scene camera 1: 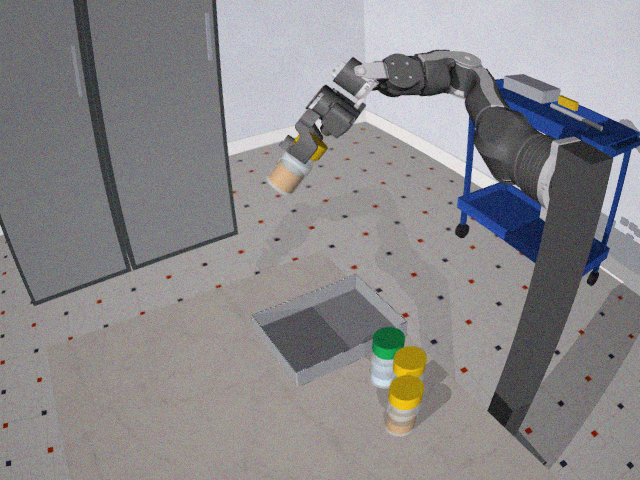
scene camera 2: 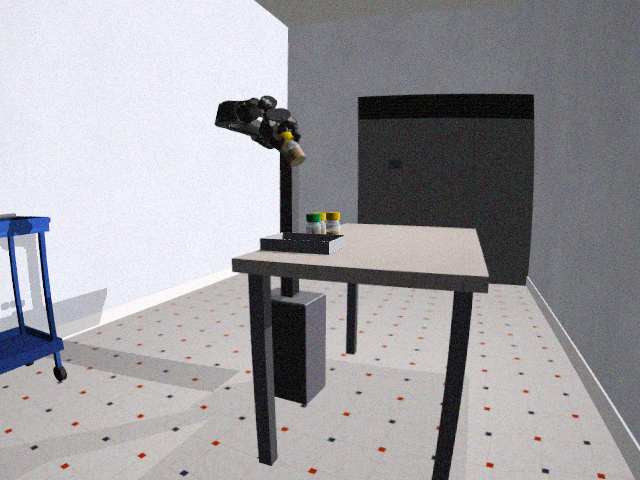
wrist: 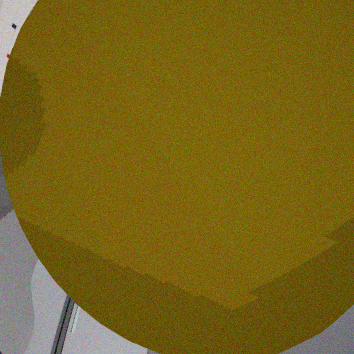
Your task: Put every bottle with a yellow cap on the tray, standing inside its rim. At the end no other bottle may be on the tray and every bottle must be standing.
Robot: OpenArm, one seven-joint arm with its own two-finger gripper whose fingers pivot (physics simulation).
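Note:
My gripper (scene camera 1: pixel 303 149) (scene camera 2: pixel 289 139) is shut on a yellow-capped bottle (scene camera 1: pixel 285 177) (scene camera 2: pixel 295 155) and holds it tilted, high above the table. Its yellow cap (wrist: pixel 190 150) fills most of the wrist view. The grey tray (scene camera 1: pixel 277 354) (scene camera 2: pixel 294 245) lies on the table, with no bottle standing in it. Beside its near right corner in scene camera 1 stand a green-capped bottle (scene camera 1: pixel 387 343) (scene camera 2: pixel 313 218), a yellow-capped bottle (scene camera 1: pixel 409 361) partly hidden behind its neighbour, and another yellow-capped bottle (scene camera 1: pixel 405 393) (scene camera 2: pixel 332 217) in front. These three are upright, close together, outside the tray.
The table (scene camera 1: pixel 170 403) (scene camera 2: pixel 413 253) carries the tray and the standing bottles. A blue cart (scene camera 1: pixel 466 155) (scene camera 2: pixel 46 279) with a box and small items stands beyond the arm's post (scene camera 1: pixel 555 289). A grey cabinet (scene camera 1: pixel 160 129) stands at the left in scene camera 1.

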